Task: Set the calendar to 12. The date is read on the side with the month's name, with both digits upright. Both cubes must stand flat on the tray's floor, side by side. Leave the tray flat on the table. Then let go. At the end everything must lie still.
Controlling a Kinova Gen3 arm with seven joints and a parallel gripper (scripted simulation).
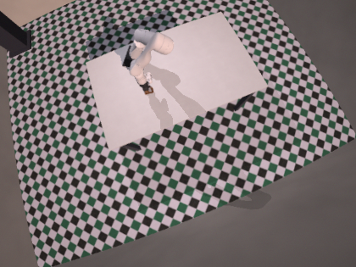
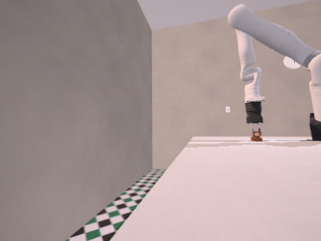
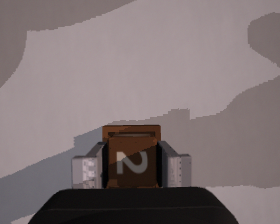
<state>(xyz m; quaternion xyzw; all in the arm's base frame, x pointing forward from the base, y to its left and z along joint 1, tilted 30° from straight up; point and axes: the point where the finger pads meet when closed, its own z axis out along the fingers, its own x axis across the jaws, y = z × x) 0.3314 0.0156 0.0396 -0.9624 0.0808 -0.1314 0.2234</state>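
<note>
The brown cube is 1 cm below my hand. The rest, counted from my hand: brown wooden tray: 2 cm to the right, 4 cm below.
</note>
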